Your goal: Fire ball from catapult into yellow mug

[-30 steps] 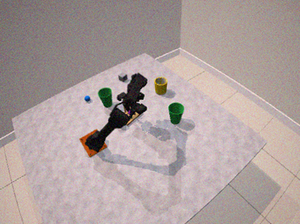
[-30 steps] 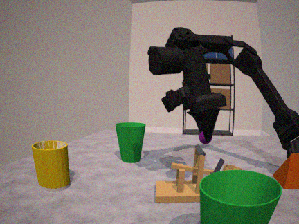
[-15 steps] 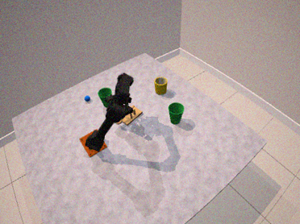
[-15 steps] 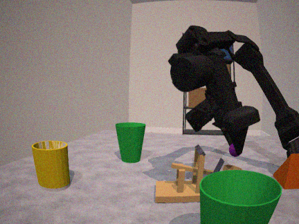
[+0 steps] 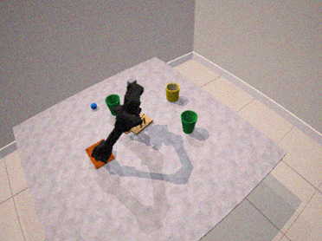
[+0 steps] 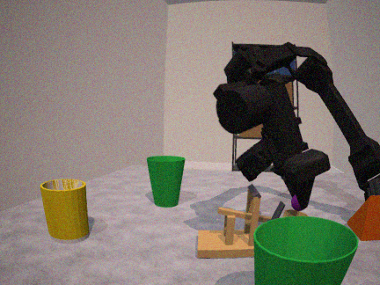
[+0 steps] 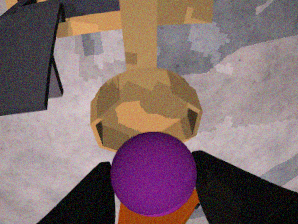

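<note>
My gripper tip is now 10 mm below the purple ball. The rest, counted from my gripper tip: catapult upright frame: 80 mm ahead, 30 mm to the left, 10 mm above; then wooden catapult: 60 mm ahead, 30 mm to the left, 20 mm below; then blue ball: 100 mm behind, 350 mm to the left, 50 mm below.
</note>
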